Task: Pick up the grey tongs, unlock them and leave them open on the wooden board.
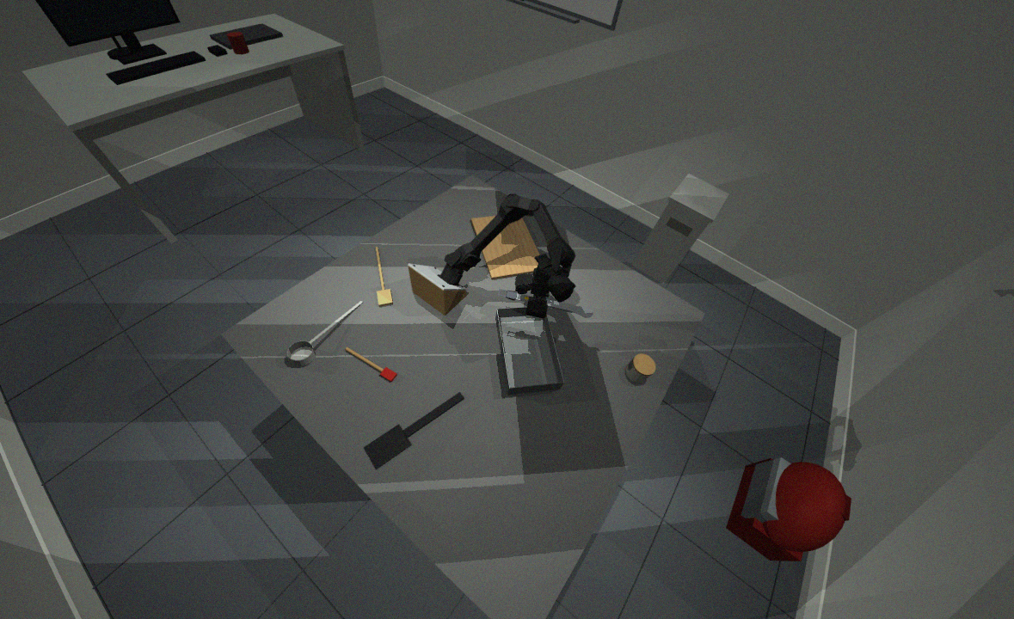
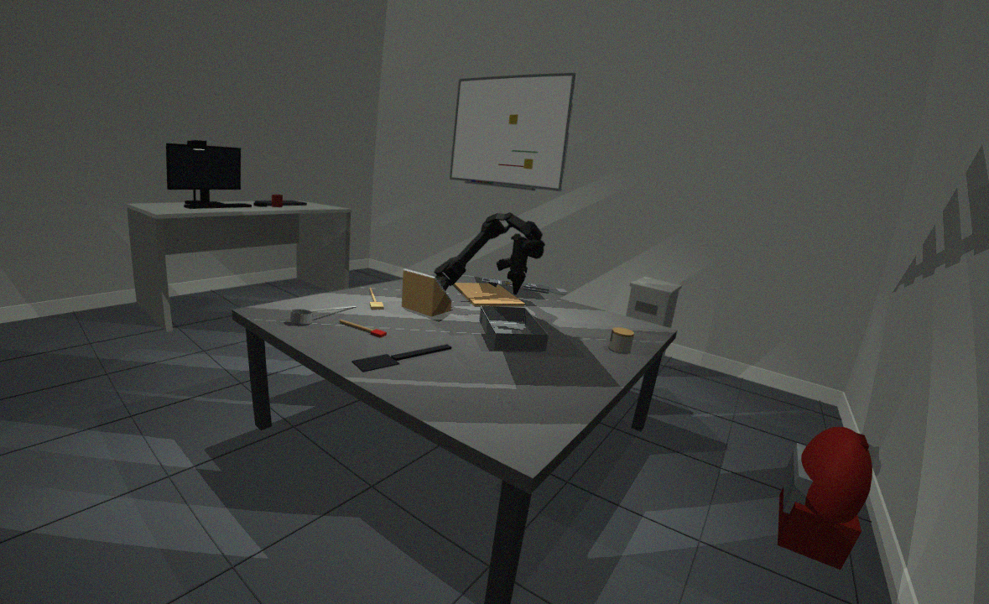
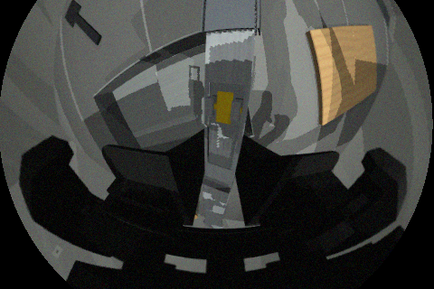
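Now: the yellow lock piece 40 mm above my gripper tip, 30 mm behind it and 20 mm to the right of it. Round my gripper tip: wooden board (340 mm behind, 260 mm to the left, 120 mm below); then black turner (540 mm to the right, 120 mm below, 20 mm behind); then roasting tin (100 mm below, 90 mm to the right, 60 mm ahead).
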